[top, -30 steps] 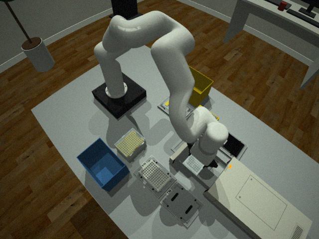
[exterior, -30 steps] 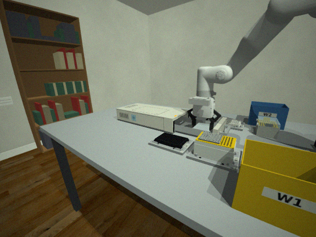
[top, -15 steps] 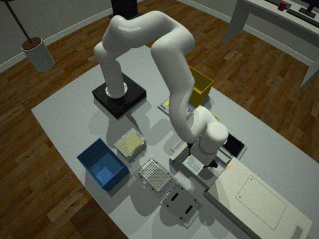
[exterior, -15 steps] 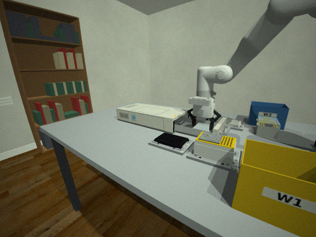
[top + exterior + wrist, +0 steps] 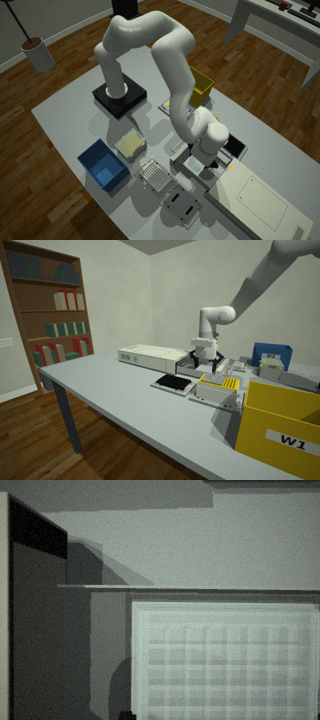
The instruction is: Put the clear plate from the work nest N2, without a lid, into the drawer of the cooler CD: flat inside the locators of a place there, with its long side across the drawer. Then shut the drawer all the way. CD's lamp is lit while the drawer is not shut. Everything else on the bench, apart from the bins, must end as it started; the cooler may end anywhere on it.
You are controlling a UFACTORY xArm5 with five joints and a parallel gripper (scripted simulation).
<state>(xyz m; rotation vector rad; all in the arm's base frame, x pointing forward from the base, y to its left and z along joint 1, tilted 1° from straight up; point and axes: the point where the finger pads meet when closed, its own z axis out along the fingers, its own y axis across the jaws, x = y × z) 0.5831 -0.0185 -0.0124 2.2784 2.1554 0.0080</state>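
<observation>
Now: hand 1 cm above the clear plate. Round my hand: black plate (8 cm ahead, 18 cm to the left, 2 cm below); cooler CD (19 cm ahead, 1 cm to the right, 1 cm above); drawer (4 cm ahead).
</observation>
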